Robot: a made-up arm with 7 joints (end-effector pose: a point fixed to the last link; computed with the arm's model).
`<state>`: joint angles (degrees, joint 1 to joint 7).
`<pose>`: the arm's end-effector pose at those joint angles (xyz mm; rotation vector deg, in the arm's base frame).
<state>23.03 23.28 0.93 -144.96 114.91 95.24 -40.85</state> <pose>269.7 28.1 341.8 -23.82 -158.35 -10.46</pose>
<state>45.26 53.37 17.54 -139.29 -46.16 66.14 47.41</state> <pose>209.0 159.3 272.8 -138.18 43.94 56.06</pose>
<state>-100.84 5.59 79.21 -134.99 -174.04 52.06 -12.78</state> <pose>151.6 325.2 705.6 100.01 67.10 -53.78</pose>
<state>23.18 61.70 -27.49 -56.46 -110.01 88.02 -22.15</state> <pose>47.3 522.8 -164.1 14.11 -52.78 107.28</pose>
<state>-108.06 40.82 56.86 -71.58 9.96 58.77 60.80</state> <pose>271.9 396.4 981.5 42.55 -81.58 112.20</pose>
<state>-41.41 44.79 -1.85 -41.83 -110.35 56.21 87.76</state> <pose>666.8 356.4 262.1 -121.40 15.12 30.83</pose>
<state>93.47 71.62 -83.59 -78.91 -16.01 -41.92 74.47</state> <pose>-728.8 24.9 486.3 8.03 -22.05 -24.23</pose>
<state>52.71 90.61 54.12 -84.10 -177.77 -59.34 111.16</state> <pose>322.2 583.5 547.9 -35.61 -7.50 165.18</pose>
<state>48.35 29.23 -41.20 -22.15 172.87 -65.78 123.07</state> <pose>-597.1 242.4 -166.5 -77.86 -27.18 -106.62</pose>
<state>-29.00 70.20 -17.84 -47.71 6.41 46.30 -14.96</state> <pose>594.2 516.4 298.7 -119.11 44.12 125.94</pose>
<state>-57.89 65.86 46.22 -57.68 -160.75 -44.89 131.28</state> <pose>364.0 614.1 785.6 -145.06 60.04 29.59</pose>
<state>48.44 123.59 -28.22 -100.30 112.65 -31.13 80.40</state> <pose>128.9 504.5 155.9 105.85 -39.18 30.64</pose>
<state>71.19 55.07 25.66 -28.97 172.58 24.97 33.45</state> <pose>-575.4 624.8 259.5 104.30 38.22 114.58</pose>
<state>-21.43 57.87 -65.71 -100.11 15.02 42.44 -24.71</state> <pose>346.7 -70.0 -24.9 -21.53 107.79 105.57</pose>
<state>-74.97 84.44 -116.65 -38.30 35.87 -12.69 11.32</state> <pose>547.0 579.4 343.8 -85.98 74.48 99.19</pose>
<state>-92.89 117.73 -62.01 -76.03 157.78 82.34 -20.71</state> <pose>382.8 451.5 882.9 58.33 -136.35 -17.31</pose>
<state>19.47 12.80 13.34 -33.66 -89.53 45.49 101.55</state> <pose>-46.1 235.7 -328.9 136.48 -15.00 -76.28</pose>
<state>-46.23 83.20 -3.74 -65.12 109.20 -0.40 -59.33</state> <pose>481.4 444.1 776.1 -113.26 81.12 -7.24</pose>
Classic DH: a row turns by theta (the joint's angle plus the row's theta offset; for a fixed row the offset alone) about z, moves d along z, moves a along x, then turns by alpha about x. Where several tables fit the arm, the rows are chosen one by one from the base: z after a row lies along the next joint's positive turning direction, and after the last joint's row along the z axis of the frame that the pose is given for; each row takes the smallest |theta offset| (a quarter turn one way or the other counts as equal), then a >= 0, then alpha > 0; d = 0 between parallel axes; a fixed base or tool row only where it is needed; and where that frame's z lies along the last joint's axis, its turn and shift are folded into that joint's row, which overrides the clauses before.
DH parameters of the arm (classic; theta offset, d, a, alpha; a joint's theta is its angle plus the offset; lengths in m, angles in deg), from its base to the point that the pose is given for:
base (fixed): 0 0.4593 -0.022 -70
joint 1: 90 -0.005 0.0283 90
joint 2: 70 -0.014 -0.001 -90
joint 3: -90 -0.37 0.045 -90
joint 4: 0 -0.019 -0.024 90
joint 5: 0 -0.446 0.025 -90
joint 6: 0 -0.025 0.008 90
joint 7: 90 -0.023 0.028 -90
tool (fixed): 180 -0.03 0 0

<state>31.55 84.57 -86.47 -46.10 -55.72 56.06 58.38</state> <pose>-373.6 626.1 90.9 1.12 32.65 151.70</pose>
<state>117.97 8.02 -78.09 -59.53 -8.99 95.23 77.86</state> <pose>-524.7 -559.0 466.8 -15.12 33.71 -106.15</pose>
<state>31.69 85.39 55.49 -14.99 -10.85 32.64 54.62</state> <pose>-86.9 836.7 486.7 163.45 43.89 -27.86</pose>
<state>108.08 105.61 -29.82 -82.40 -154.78 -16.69 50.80</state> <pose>-484.2 516.4 364.4 142.55 86.40 46.25</pose>
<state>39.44 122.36 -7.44 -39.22 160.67 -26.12 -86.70</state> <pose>279.2 710.4 663.7 -123.11 10.36 79.90</pose>
